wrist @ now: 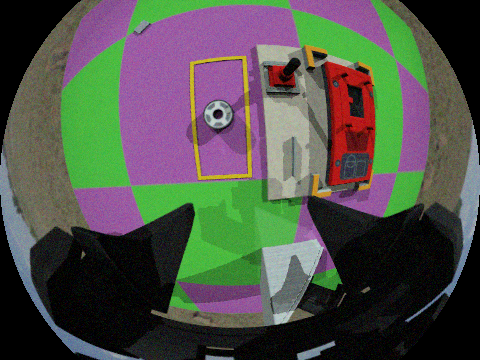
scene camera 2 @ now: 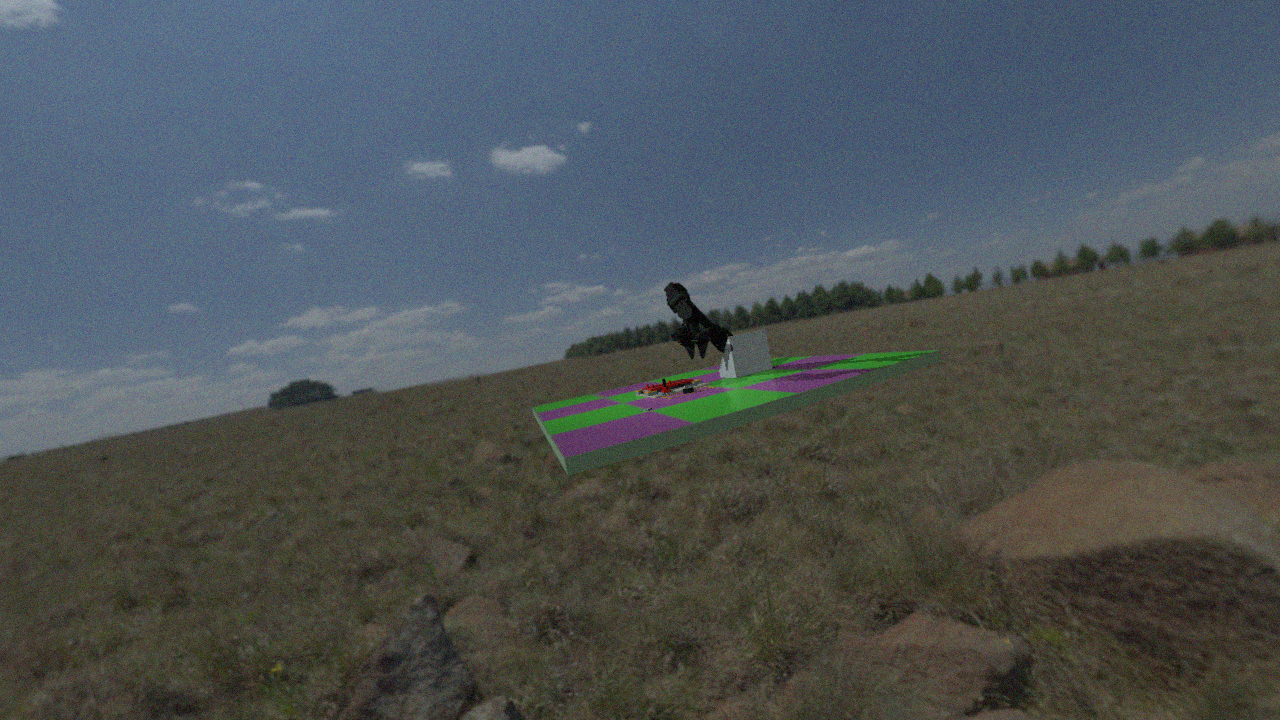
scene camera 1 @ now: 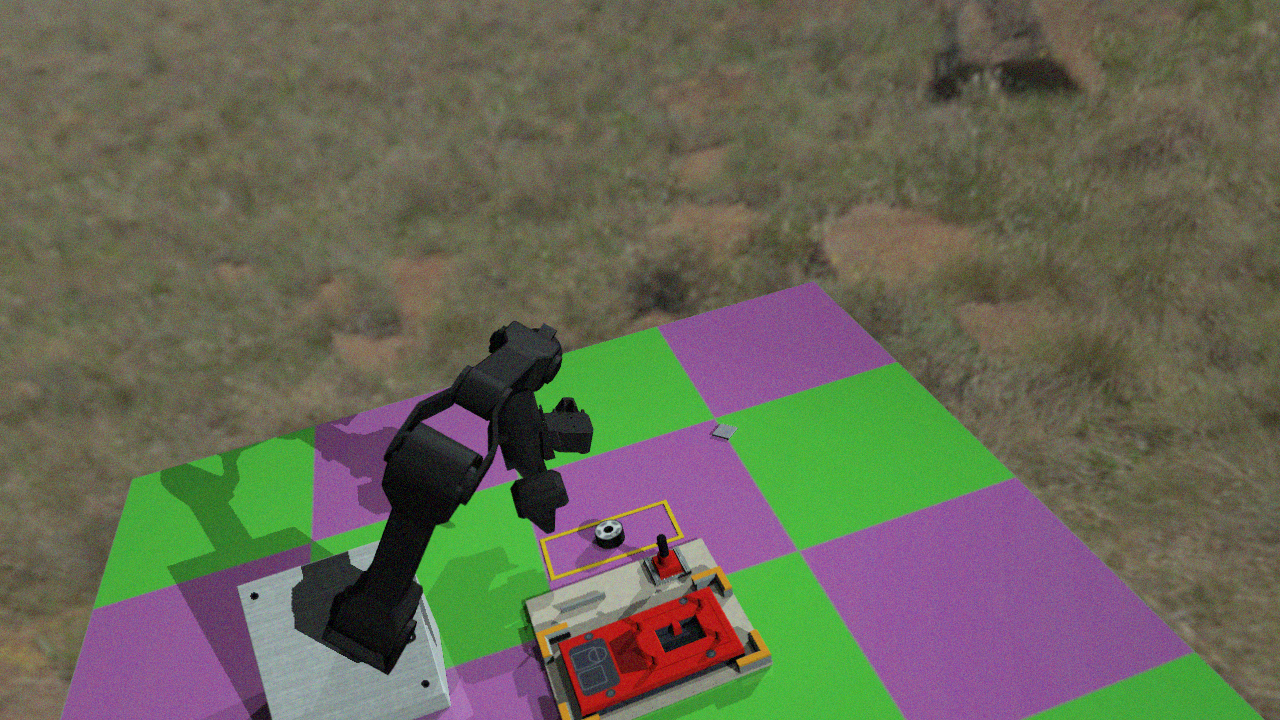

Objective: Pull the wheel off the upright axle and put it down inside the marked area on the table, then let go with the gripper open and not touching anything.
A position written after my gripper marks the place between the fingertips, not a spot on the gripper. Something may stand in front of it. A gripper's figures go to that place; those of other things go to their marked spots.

Scene:
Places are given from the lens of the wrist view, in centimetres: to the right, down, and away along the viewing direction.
my gripper (wrist: 252,206): 1, 2, 10
red plate (wrist: 351,125): 16, -8, 15

